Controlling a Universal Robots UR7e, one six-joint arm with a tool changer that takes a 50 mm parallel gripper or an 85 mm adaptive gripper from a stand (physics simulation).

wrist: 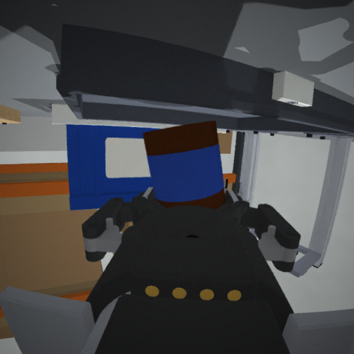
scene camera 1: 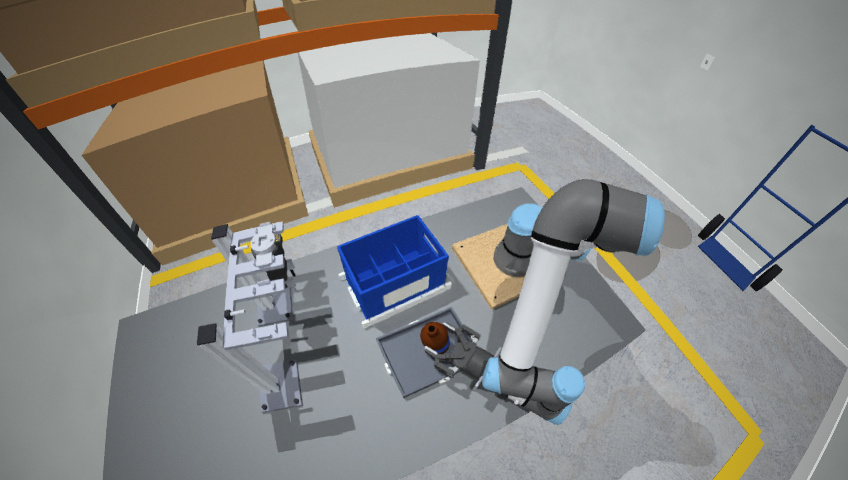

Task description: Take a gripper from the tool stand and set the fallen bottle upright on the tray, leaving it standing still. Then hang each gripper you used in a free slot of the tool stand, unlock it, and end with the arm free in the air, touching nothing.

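Where they show: arm's base at its link origin: [scene camera 1: 513,259].
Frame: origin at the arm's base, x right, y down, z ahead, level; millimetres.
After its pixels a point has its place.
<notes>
The brown bottle with a blue band [scene camera 1: 433,336] @(y -137, x -220, z 401 mm) [wrist: 187,172] is close to upright over the tray [scene camera 1: 410,364] @(y 19, x -221, z 463 mm) [wrist: 150,60], neck up in the scene view. The wrist view shows its base end near the tray, apparently a little above the rim. My gripper [scene camera 1: 440,343] [wrist: 190,198], the adaptive one with linked fingers, reaches in from the side and is shut on the bottle's body. The tool stand [scene camera 1: 255,334] @(y -321, x -182, z 774 mm) [wrist: 327,190] is at the left in the scene view. Another tool [scene camera 1: 263,241] @(y -324, x 60, z 740 mm) hangs in its far slot; nearer slots look free.
A blue divided crate [scene camera 1: 392,267] @(y -70, x 62, z 421 mm) [wrist: 86,167] stands close behind the tray. The wooden base board [scene camera 1: 476,261] @(y 1, x 38, z 132 mm) of the arm is to the crate's right. A rack with an orange beam [scene camera 1: 380,29] and large boxes stands at the back, and a blue hand truck [scene camera 1: 727,264] at the right.
</notes>
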